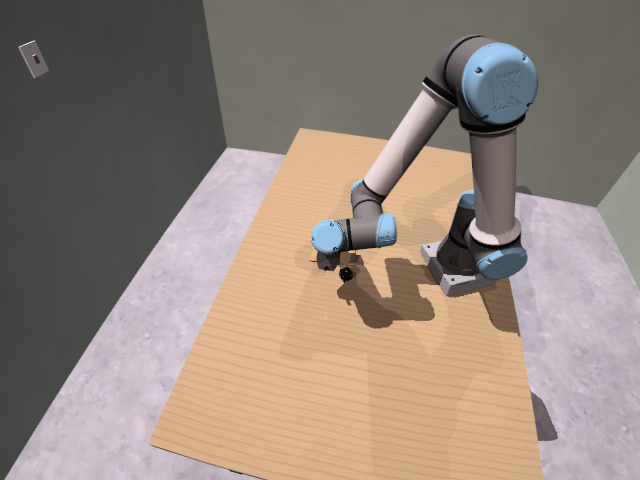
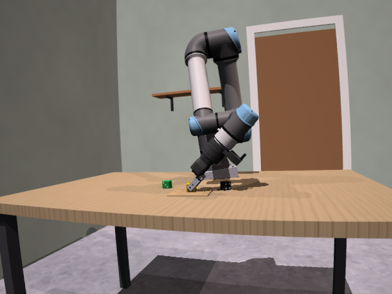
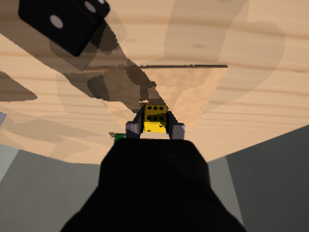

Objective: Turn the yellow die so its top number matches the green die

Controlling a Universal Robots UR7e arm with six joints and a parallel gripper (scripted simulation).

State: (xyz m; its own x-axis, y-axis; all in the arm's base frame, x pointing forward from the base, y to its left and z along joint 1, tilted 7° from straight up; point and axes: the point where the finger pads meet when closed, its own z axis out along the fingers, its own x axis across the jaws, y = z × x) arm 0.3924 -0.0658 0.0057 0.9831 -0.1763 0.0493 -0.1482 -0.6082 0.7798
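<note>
The yellow die lies 10 mm to the right of my hand and 10 mm below it. The rest, counted from my hand: tan mat 20 mm below, 10 mm to the right; then green die 120 mm to the right, 100 mm behind, 10 mm below; then black die 110 mm to the left, 30 mm behind, 10 mm below.
</note>
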